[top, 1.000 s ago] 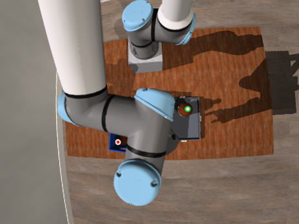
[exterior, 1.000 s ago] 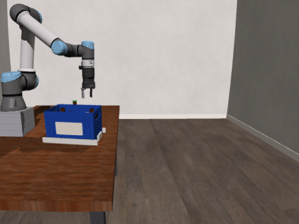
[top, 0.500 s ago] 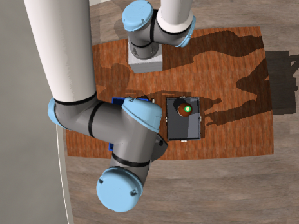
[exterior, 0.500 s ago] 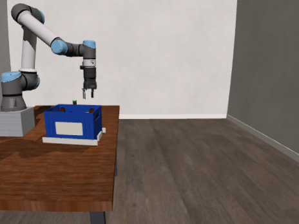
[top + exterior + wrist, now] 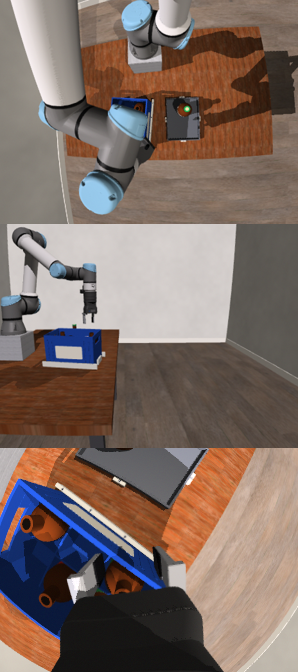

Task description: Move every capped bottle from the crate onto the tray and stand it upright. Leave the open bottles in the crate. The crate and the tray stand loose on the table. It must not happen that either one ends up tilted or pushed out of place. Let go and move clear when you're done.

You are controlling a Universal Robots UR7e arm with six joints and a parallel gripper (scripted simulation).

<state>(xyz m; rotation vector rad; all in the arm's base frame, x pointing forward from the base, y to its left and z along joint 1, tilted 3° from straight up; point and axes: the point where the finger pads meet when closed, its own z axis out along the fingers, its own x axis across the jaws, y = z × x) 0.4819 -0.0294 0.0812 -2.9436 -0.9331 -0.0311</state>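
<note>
Right now my hand is 1 cm short of the red-capped bottle, 15 cm to the left of it and 14 cm above it. Also, from my hand: brown bottle (2 cm ahead, 6 cm to the right, 14 cm below); blue crate (7 cm behind, 9 cm to the right, 14 cm below); green-capped bottle (13 cm behind, 20 cm to the left, 14 cm below).
</note>
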